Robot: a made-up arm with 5 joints. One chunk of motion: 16 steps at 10 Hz.
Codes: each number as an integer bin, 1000 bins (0 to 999) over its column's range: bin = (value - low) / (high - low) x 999, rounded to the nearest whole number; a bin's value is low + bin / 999 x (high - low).
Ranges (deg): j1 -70..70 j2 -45..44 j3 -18..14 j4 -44..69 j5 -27..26
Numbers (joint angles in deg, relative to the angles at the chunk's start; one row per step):
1: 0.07 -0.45 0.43 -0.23 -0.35
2: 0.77 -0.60 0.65 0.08 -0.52
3: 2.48 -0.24 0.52 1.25 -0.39
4: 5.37 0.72 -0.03 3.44 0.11
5: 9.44 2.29 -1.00 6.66 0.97
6: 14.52 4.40 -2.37 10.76 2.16
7: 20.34 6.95 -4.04 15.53 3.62
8: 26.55 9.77 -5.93 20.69 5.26
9: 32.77 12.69 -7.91 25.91 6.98
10: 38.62 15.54 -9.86 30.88 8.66
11: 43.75 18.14 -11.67 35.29 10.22
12: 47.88 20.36 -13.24 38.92 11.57
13: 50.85 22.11 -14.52 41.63 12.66
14: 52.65 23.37 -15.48 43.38 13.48
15: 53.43 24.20 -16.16 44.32 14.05
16: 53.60 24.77 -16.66 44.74 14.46
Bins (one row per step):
1: 500 500 575 387 502
2: 505 498 582 390 499
3: 517 502 578 400 502
4: 538 513 561 419 511
5: 567 531 531 448 527
6: 603 555 488 484 550
7: 645 583 436 526 577
8: 689 615 377 572 608
9: 733 648 315 618 640
10: 775 680 254 662 672
11: 812 709 198 701 702
12: 841 734 149 733 727
13: 862 753 109 757 748
14: 875 767 79 773 763
15: 881 777 57 781 774
16: 882 783 42 785 781

